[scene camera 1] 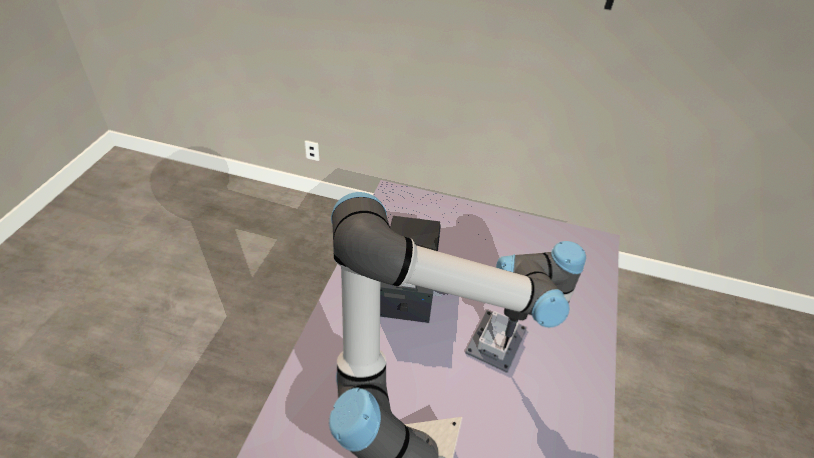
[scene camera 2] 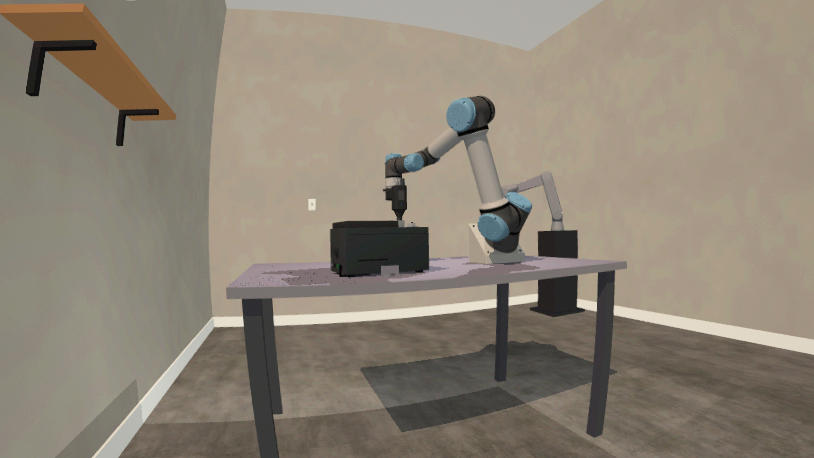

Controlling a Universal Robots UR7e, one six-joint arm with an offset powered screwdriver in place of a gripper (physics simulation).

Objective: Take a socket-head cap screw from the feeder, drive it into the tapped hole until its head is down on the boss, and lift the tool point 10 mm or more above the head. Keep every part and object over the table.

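Note:
The black screw feeder (scene camera 1: 405, 307) (scene camera 2: 378, 250) stands on the table, partly hidden behind the arm in scene camera 1. A light grey open-topped housing (scene camera 1: 492, 348) sits on a dark base plate (scene camera 1: 514, 354) to the right of the feeder. My screwdriver (scene camera 1: 510, 330) (scene camera 2: 399, 215) points down at the housing in scene camera 1, its nose over or inside the housing's opening. In scene camera 2 its lower end goes out of sight behind the feeder's top. The screw, the boss and the tapped hole are too small or hidden to make out, and I cannot tell whether the bit carries a screw.
The pinkish table (scene camera 1: 580, 347) (scene camera 2: 569, 263) bears my arm's pale wedge-shaped mount (scene camera 1: 449, 431) (scene camera 2: 481, 247). A second grey arm (scene camera 2: 552, 196) stands on a black pedestal (scene camera 2: 557, 267) beyond the table. An orange wall shelf (scene camera 2: 96, 62) hangs high at the left in scene camera 2.

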